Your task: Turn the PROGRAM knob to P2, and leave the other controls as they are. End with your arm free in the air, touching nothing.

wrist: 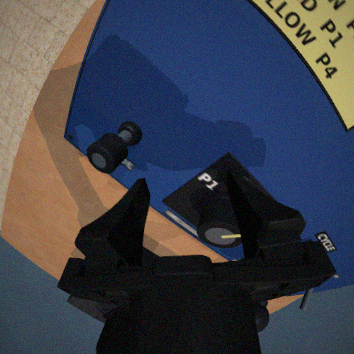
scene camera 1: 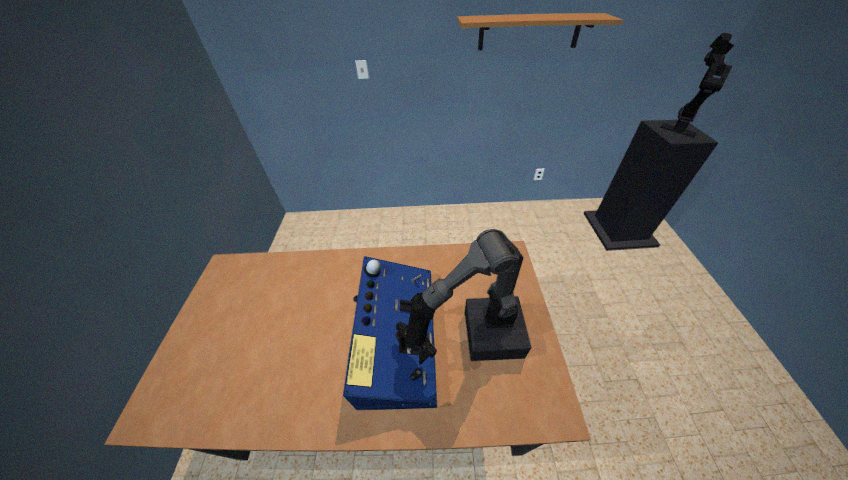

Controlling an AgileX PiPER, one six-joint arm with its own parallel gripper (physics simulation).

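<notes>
The blue control panel stands on the table. The black PROGRAM knob sits on a dark square plate with the P1 label showing. Its yellow pointer line points right in the wrist view, partly behind a finger; the other position labels are hidden, so I cannot tell its setting. My gripper is open over the panel, with the right finger in front of the knob's right side. Nothing is held. Whether that finger touches the knob cannot be told.
A black handle sticks up near the panel's corner. A yellow note is on the panel. A white dome and several dark buttons line its far side. A CYCLE label lies right of the gripper.
</notes>
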